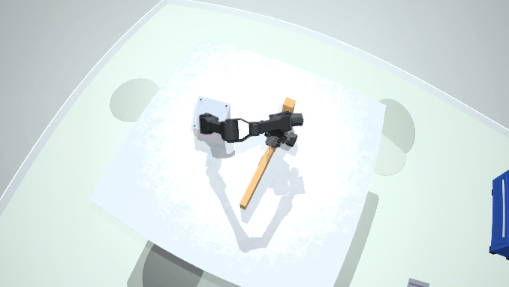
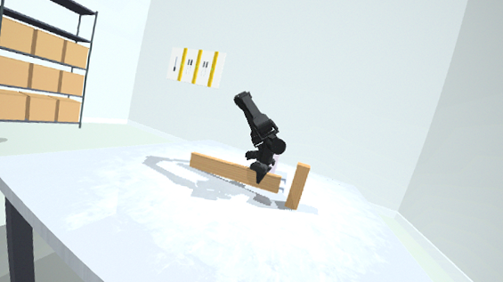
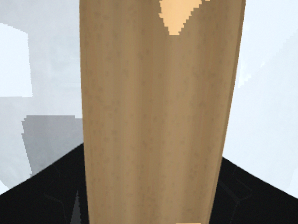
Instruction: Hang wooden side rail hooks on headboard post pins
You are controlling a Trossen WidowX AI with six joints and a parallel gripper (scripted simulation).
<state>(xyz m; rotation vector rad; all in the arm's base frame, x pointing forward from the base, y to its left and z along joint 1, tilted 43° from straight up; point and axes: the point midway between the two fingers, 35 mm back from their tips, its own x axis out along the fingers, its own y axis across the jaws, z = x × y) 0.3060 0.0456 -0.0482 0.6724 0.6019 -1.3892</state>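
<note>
Right now the wooden headboard post is 150 mm to the left of my gripper tip and 40 mm above it.
</note>
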